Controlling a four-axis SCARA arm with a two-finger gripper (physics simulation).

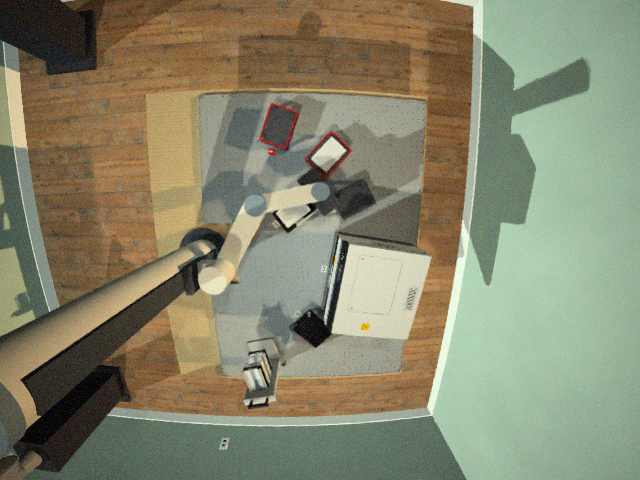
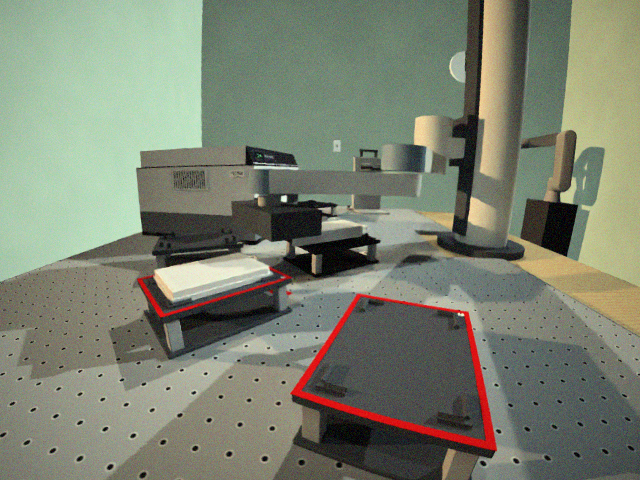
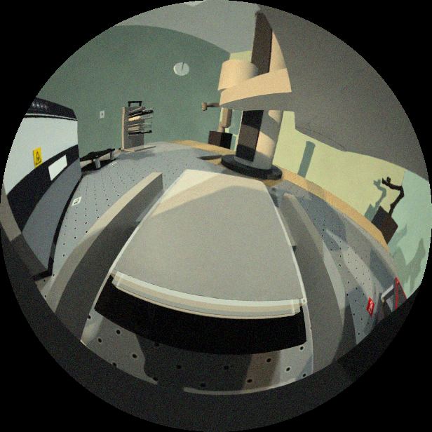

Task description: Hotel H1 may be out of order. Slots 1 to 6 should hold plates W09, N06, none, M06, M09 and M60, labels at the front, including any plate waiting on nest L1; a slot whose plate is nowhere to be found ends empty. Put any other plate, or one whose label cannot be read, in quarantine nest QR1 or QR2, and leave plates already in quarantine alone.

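Seen in the pictures: gripper, fingertip midpoint: (image 1: 288,215) (image 2: 342,225); arm's base at its link origin: (image 1: 205,253) (image 2: 478,247).
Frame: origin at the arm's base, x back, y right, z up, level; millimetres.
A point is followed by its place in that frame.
My gripper (image 3: 222,191) is shut on a pale plate (image 1: 293,214) @(x -439, y -197, z 89 mm) (image 2: 333,229) (image 3: 210,215), one finger along each long side. The plate is level, a little above a black nest (image 2: 336,250) @(x -429, y -278, z 57 mm) (image 3: 210,330); no label on it is readable. Hotel H1 (image 1: 273,379) @(x -331, y 586, z 174 mm) (image 2: 367,198) @(x -274, y 600, z 72 mm) (image 3: 125,130) stands at the far end with several plates whose labels are too small to read. One red-rimmed quarantine nest (image 1: 279,127) @(x -379, y -561, z 63 mm) (image 2: 403,361) @(x -379, y -587, z 63 mm) is empty. The other red-rimmed nest (image 1: 309,158) (image 2: 169,312) bears a white plate (image 1: 328,153) @(x -584, y -453, z 77 mm) (image 2: 211,277) @(x -573, y -479, z 77 mm). I cannot tell which is QR1.
A large white instrument (image 1: 379,279) @(x -776, y 33, z 256 mm) (image 2: 191,198) @(x -812, y -83, z 125 mm) (image 3: 50,137) stands beside the nests. A bare black nest (image 1: 311,328) @(x -518, y 368, z 63 mm) (image 3: 100,153) stands near its front corner, towards the hotel. Another dark nest (image 1: 354,197) @(x -702, y -271, z 63 mm) (image 2: 199,244) @(x -683, y -297, z 63 mm) stands near its other end. The arm's column (image 2: 498,118) @(x -29, y -69, z 354 mm) (image 3: 267,137) rises across the table.
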